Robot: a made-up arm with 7 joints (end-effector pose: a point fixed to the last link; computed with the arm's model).
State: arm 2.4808 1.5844 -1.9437 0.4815 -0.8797 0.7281 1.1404
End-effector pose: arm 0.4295 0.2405 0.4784 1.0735 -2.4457 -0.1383
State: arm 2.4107 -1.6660 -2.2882 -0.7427 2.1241 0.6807 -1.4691
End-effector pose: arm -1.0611 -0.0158 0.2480 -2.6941 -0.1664 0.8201
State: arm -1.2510 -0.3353 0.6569 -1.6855 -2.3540 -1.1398 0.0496
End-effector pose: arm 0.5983 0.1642 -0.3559 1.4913 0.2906 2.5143
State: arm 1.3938 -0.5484 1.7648 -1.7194 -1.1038 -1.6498 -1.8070
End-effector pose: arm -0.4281 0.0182 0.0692 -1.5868 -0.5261 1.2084
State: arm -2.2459 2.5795 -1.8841 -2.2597 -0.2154 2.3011 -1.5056
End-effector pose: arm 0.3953 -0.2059 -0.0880 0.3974 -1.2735 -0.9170
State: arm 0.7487 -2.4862 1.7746 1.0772 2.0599 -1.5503 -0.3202
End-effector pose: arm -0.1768 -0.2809 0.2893 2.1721 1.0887 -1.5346
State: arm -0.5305 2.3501 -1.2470 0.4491 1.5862 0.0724 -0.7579
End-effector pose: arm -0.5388 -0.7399 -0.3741 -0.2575 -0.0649 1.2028
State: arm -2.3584 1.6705 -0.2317 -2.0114 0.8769 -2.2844 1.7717
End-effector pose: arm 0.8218 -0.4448 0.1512 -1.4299 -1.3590 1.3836
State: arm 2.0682 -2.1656 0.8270 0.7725 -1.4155 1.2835 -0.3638
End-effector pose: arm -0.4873 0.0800 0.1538 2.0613 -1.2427 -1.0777
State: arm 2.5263 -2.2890 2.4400 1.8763 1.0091 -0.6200 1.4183
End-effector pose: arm -0.3960 -0.0737 0.2532 1.1653 -0.2979 -0.9766
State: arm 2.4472 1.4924 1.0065 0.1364 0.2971 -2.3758 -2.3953
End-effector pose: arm -0.0111 0.1504 0.3372 0.3835 -1.0949 0.7862
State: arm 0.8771 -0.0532 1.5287 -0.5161 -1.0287 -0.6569 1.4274
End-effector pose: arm -0.6198 0.1843 -0.1955 1.0215 0.0036 0.2595
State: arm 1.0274 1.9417 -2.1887 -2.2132 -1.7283 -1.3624 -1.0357
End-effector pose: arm -0.8887 -0.1266 0.5960 -2.6426 -0.3280 0.8252
